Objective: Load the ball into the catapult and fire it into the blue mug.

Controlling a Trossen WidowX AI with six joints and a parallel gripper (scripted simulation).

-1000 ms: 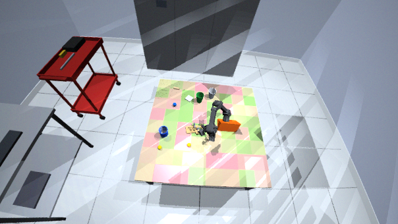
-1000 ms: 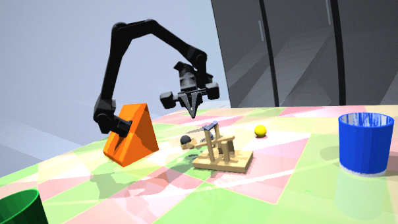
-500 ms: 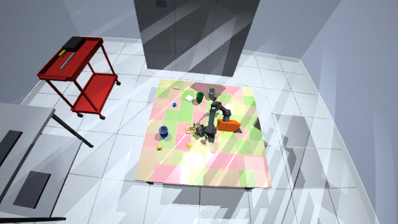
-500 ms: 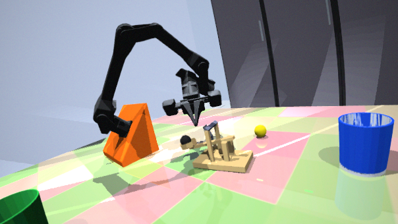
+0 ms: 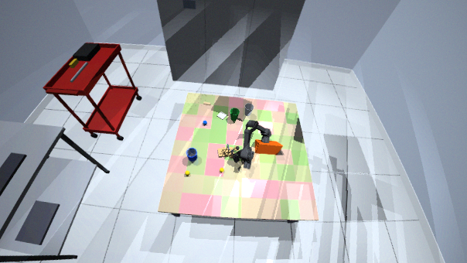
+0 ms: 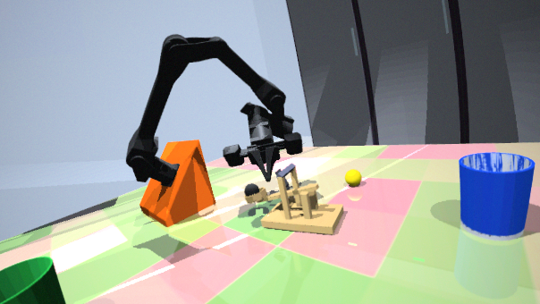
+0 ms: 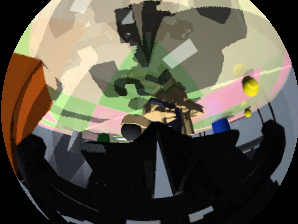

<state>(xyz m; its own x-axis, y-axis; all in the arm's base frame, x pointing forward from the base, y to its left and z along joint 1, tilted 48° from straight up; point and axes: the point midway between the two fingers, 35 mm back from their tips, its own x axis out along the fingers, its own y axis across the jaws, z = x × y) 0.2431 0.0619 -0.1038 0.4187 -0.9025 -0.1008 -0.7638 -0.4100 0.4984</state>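
Now: gripper tip 10 mm past the black ball and 50 mm to the left of it. Also, from my gripper tip: green cup: 20 mm ahead, 430 mm to the right, 30 mm below; wooden catapult: 60 mm ahead, 20 mm to the right, 10 mm below; blue mug: 400 mm ahead, 40 mm to the left, 40 mm below.
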